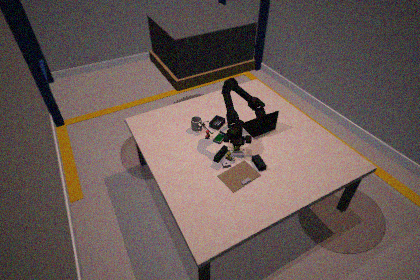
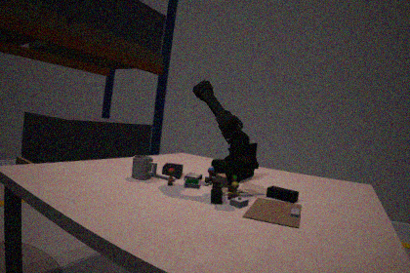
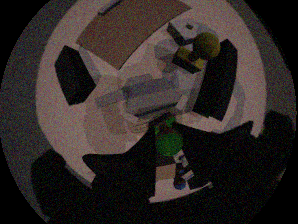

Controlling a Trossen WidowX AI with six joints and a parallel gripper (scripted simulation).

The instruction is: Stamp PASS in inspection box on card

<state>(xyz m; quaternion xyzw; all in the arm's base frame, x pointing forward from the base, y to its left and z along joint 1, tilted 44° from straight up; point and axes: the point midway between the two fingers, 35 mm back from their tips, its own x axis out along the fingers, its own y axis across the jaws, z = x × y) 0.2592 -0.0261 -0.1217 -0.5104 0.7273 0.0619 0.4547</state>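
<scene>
Now: gripper tip 120 mm short of the long dark block, 20 mm to the left of it and 10 mm above it. Round my gripper tip: green-knobbed stamp: right at my gripper tip; grey piece: 140 mm ahead, 80 mm to the left, 10 mm below; yellow-knobbed stamp: 100 mm ahead, 40 mm to the left.
</scene>
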